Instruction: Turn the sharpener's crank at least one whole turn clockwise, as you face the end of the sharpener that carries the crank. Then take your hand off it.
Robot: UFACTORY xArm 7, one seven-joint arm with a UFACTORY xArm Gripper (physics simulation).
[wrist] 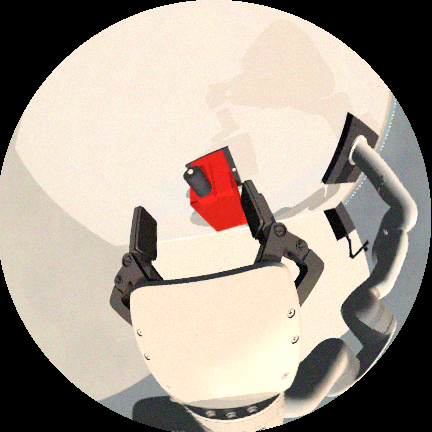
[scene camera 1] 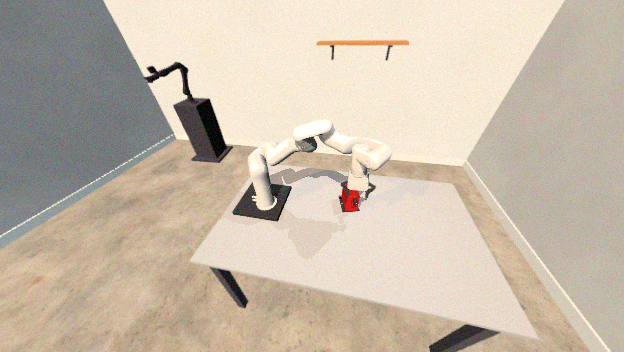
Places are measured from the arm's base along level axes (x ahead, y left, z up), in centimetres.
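Where they show: gripper, fingertip midpoint: [wrist: 192,201] [scene camera 1: 356,197]; arm's base at its link origin: [wrist: 356,149] [scene camera 1: 267,202].
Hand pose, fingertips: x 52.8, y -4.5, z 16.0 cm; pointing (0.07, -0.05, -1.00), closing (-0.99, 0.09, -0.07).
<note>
Each offset is from my fingertips to the top centre of the thing. "spot": to the spot under its first point. Level surfaces: height alone.
The red sharpener {spot: dx -1.4, dy +3.6, dz -6.2 cm} [scene camera 1: 351,200] [wrist: 223,212] stands on the table on a dark base. Its crank's dark knob {dx +0.0, dy +2.0, dz -3.7 cm} [scene camera 1: 355,202] [wrist: 200,183] sticks out from the crank end, which faces the front right in the scene view. In the wrist view the knob shows beyond the fingertips, between their lines and nearer the right finger. My gripper [scene camera 1: 358,189] [wrist: 192,201] is open and empty, at the sharpener's upper part in the scene view. The right finger overlaps the sharpener's side in the wrist view; I cannot tell whether they touch. The crank's arm is not clearly visible.
The white table {dz -18.4 cm} [scene camera 1: 400,260] [wrist: 125,110] bears my arm's black base plate [scene camera 1: 242,206] [wrist: 340,150] at its left. A dark pedestal [scene camera 1: 202,130] with a black arm stands on the floor behind left. An orange shelf [scene camera 1: 362,43] hangs on the back wall.
</note>
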